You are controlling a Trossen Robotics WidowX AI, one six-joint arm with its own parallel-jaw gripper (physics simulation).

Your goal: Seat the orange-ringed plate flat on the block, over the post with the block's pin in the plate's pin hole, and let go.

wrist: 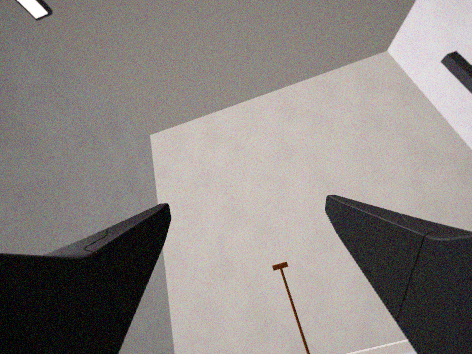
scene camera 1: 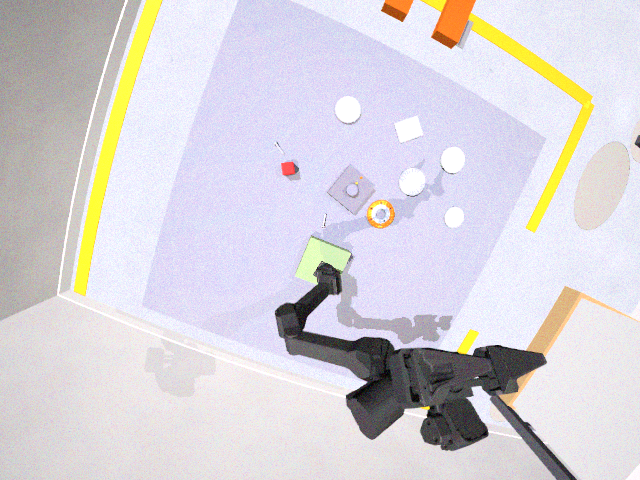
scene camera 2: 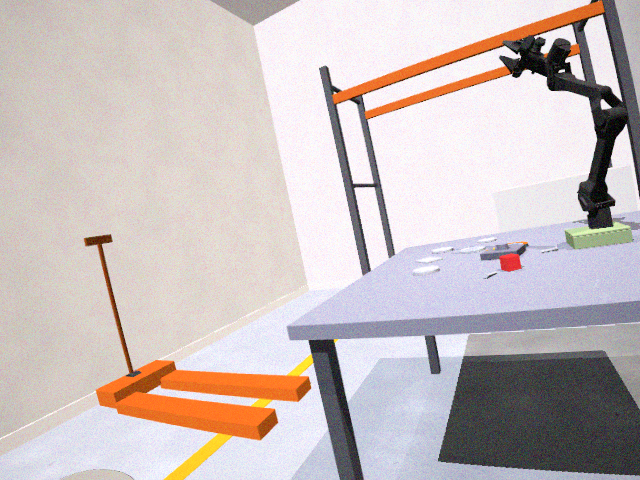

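Pixels of known places: gripper, fingertip midpoint: (wrist: pixel 248 206) (scene camera 1: pixel 519 360) (scene camera 2: pixel 500 49); arm's base, origin of the base link: (scene camera 1: pixel 324 271) (scene camera 2: pixel 601 226).
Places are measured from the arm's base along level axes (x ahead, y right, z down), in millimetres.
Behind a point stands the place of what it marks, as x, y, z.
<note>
The orange-ringed plate (scene camera 1: pixel 370 213) {278, 37, 36} (scene camera 2: pixel 522 243) {263, 73, 35} lies flat on the table beside the grey block, apart from my gripper. It is partly hidden behind the block in the scene camera 2 view. The square grey block (scene camera 1: pixel 338 190) {285, -115, 22} (scene camera 2: pixel 498 254) {318, -137, 29} has a round post (scene camera 1: pixel 352 190) {311, -74, 3} at its middle and small orange marks near one corner. Which mark is the pin is too small to tell. My gripper (scene camera 2: pixel 503 50) {201, 55, -691} (wrist: pixel 248 206) {201, 55, -691} is open and empty, raised high above the table and pointing away from it. Neither plate nor block shows in the wrist view.
A red cube (scene camera 1: pixel 288 168) {257, -307, 6} (scene camera 2: pixel 510 262) {252, -331, 21} and two small thin pieces lie near the block. Several white discs and a white square (scene camera 1: pixel 408 129) {615, -11, 41} lie beyond the block and plate. The arm stands on a green base (scene camera 1: pixel 309 261) {6, -70, 0} (scene camera 2: pixel 599 237) {15, -100, 19}. A rack with orange beams (scene camera 2: pixel 439 60) stands behind.
</note>
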